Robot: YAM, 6 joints.
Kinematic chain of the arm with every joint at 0, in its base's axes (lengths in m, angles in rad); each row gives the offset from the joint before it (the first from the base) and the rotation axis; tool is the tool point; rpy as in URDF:
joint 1: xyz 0 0 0.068 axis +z
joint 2: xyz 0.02 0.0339 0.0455 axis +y
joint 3: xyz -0.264 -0.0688 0 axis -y
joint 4: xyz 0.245 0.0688 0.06 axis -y
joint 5: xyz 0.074 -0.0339 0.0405 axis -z
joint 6: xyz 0.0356 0 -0.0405 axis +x
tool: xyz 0 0 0 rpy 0 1.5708 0
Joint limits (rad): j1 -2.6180..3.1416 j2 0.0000..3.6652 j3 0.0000..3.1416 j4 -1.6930..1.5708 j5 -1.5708..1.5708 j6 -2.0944..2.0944
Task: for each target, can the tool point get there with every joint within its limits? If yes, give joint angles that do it. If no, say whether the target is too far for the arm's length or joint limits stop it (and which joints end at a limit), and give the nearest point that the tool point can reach.
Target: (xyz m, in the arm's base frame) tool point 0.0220 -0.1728 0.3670
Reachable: yes | joints -1.2450 0.8420 0.6886 0.5851 1.3182 -0.4995
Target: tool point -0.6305 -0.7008 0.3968
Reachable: no: too far | nearest point -0.4135 -0.4596 0.2972 | short by 0.339 m
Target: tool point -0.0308 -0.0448 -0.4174
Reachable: no: joint limits stop it (at a limit: joint 2) | nearest point -0.0511 -0.0743 -0.3438 | short by 0.082 m
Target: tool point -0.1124 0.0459 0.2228
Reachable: yes | joints 2.5435 0.6923 0.5539 -0.8904 -0.7922 -1.2772
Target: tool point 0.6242 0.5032 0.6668
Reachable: no: too far | nearest point 0.4133 0.3332 0.4750 | short by 0.332 m
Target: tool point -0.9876 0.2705 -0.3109
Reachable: no: too far | nearest point -0.5753 0.1576 -0.1302 | short by 0.464 m
